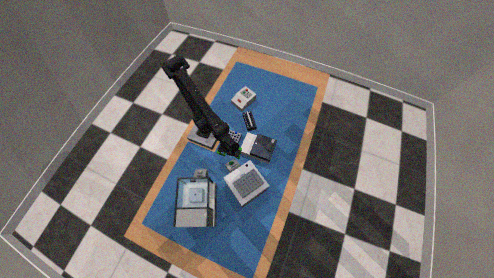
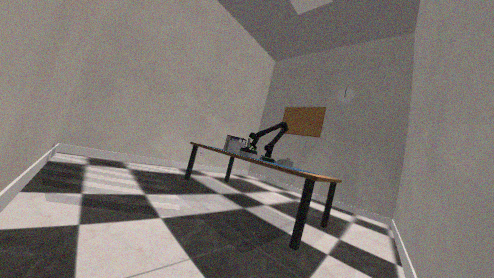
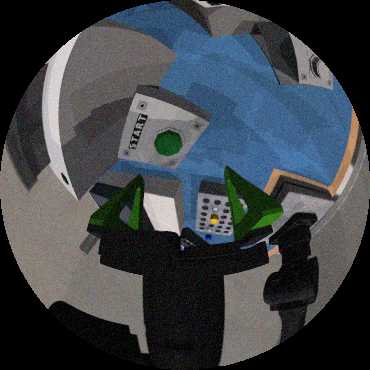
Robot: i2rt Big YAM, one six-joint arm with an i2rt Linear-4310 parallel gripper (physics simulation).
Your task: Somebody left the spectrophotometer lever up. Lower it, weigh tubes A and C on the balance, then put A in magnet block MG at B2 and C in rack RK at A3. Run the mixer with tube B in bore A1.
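Frame: origin at the arm's base, x up, y back, z right, level; metres.
Seen in the pictures: gripper, fingertip midpoint: (image 1: 232, 157) (image 3: 181, 173); arm's base at its link origin: (image 1: 205, 129) (image 3: 291, 227).
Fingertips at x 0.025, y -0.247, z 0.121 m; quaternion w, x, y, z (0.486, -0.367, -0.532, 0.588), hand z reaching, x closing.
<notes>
Offsets run from my fingertips to a thing's top centre. "spot": to the spot under its first point. Level surfaces: height alone.
My gripper (image 1: 230, 152) (image 3: 181, 173) is open and empty, with green fingers, above the mat near the START box {spot: dy -0.017, dx +0.011, dz +0.046 m} (image 1: 232, 164) (image 3: 187, 117), which has a green button. The grey tube rack (image 1: 233, 135) (image 3: 204, 227) stands near the arm base; a yellow cap {dy +0.047, dx -0.006, dz -0.090 m} (image 3: 214, 219) and a blue cap {dy +0.047, dx -0.006, dz -0.166 m} (image 3: 208, 237) show there. Tube letters are not readable. The white mixer {dy -0.105, dx +0.129, dz +0.098 m} (image 1: 231, 186) with a grey block is beside the START box. The glass-walled balance {dy +0.079, dx +0.162, dz +0.286 m} (image 1: 195, 217) is at lower left. The black-and-white device (image 1: 262, 147) (image 3: 162, 209) looks like the spectrophotometer; its lever position is unclear. The black strip {spot: dy +0.001, dx -0.015, dz -0.288 m} (image 1: 249, 120) may be the magnet block.
A white keypad device {dy +0.110, dx +0.009, dz -0.449 m} (image 1: 243, 97) stands toward the far end of the blue mat {dx -0.061 m} (image 1: 280, 90). A small button box {dy +0.138, dx +0.014, dz +0.157 m} (image 1: 201, 173) (image 3: 310, 72) adjoins the balance. The arm base (image 1: 201, 137) is at the wooden table edge (image 1: 172, 172).
</notes>
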